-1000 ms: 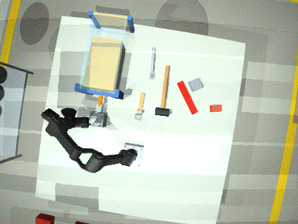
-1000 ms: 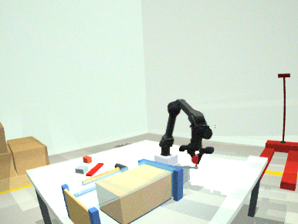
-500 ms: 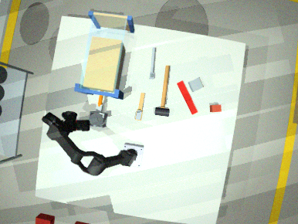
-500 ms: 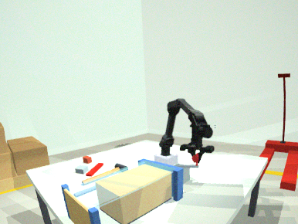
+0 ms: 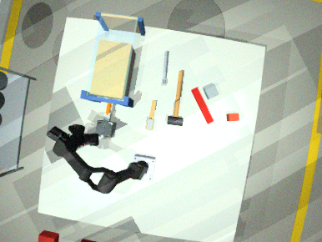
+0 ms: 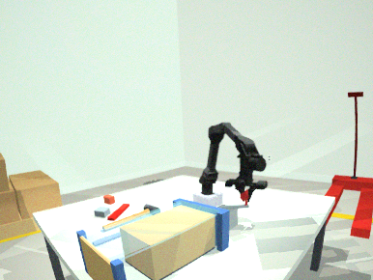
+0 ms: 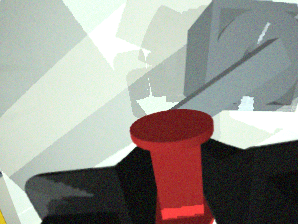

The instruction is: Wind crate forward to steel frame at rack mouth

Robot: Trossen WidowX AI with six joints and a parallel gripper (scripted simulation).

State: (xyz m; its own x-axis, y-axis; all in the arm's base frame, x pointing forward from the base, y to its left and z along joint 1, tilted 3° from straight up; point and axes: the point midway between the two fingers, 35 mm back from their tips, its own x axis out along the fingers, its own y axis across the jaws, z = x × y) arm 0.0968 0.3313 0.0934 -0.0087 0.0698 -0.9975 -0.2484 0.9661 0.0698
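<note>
Right now the winch handle is 2 cm ahead of my gripper tip, 3 cm to the right of it and 1 cm below it. Round my gripper tip: winch (5 cm ahead, 8 cm to the right, 8 cm below); then red grip (2 cm above); then blue frame (23 cm ahead, 6 cm to the right, 1 cm below).
</note>
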